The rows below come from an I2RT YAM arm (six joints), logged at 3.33 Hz.
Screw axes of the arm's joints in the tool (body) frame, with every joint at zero. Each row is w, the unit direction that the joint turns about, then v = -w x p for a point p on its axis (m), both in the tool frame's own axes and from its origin. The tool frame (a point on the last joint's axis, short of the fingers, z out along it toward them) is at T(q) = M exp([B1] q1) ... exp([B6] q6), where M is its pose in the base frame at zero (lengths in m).
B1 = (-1, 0, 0, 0, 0.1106, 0)
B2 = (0, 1, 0, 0.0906, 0, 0.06)
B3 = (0, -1, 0, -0.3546, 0, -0.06)
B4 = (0, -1, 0, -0.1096, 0, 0)
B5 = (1, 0, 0, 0, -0.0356, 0)
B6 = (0, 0, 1, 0, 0, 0)
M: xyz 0.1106 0 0.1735 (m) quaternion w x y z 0.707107 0 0.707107 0
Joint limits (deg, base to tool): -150..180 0..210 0..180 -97..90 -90..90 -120..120
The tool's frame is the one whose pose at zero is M.
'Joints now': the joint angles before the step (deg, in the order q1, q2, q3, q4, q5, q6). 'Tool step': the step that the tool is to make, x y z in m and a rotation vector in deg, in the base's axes. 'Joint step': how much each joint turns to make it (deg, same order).
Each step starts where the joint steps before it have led.
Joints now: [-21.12, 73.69, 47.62, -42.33, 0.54, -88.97]
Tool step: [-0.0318, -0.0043, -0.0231, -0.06, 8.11, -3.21]
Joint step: [-3.83, -2.30, -5.97, -3.72, 2.88, -1.57]
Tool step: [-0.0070, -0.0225, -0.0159, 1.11, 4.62, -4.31]
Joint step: [-6.26, 4.44, -0.33, 0.32, 0.76, -2.16]
